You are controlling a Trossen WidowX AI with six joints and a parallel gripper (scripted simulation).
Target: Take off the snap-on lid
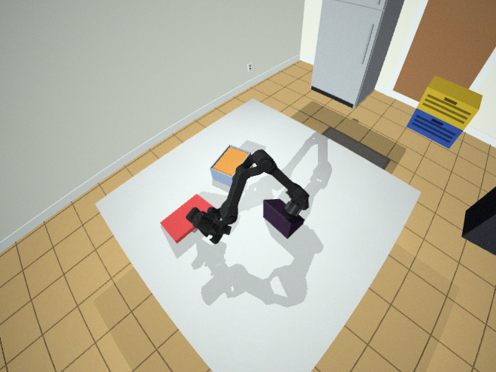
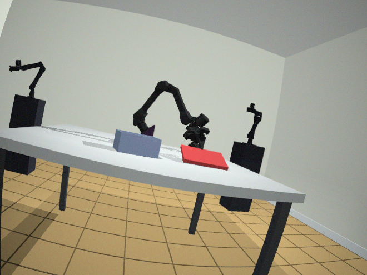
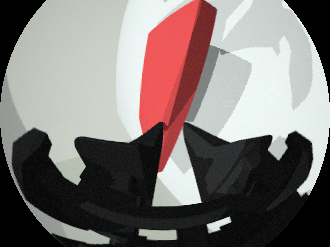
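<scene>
The red lid is 80 mm ahead of my gripper tip, 30 mm below it and 10 mm to the right of it. Round my gripper tip: blue-grey storage box (380 mm to the right, 110 mm ahead, 20 mm below).
</scene>
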